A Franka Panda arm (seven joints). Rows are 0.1 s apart.
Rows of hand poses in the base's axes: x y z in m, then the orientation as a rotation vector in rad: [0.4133 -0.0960 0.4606 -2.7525 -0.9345 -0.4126]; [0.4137 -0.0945 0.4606 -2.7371 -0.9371 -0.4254]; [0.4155 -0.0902 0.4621 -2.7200 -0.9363 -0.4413]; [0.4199 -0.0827 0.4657 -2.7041 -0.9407 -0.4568]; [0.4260 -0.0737 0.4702 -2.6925 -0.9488 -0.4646]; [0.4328 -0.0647 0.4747 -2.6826 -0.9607 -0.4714]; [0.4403 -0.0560 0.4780 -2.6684 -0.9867 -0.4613]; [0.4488 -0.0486 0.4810 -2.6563 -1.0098 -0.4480]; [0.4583 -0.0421 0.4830 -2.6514 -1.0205 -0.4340]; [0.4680 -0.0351 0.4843 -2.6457 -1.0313 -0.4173]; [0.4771 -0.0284 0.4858 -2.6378 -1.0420 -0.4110]
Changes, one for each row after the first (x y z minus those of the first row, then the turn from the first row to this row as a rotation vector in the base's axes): [0.0004 0.0015 0.0000 0.0138 -0.0063 0.0056]; [0.0022 0.0058 0.0015 0.0307 -0.0139 0.0095]; [0.0066 0.0133 0.0051 0.0444 -0.0224 0.0161]; [0.0127 0.0223 0.0096 0.0522 -0.0271 0.0242]; [0.0195 0.0313 0.0141 0.0568 -0.0321 0.0341]; [0.0270 0.0400 0.0174 0.0584 -0.0271 0.0554]; [0.0355 0.0474 0.0204 0.0588 -0.0199 0.0746]; [0.0450 0.0539 0.0224 0.0575 -0.0113 0.0840]; [0.0547 0.0609 0.0237 0.0566 -0.0007 0.0940]; [0.0638 0.0676 0.0252 0.0585 0.0031 0.1037]
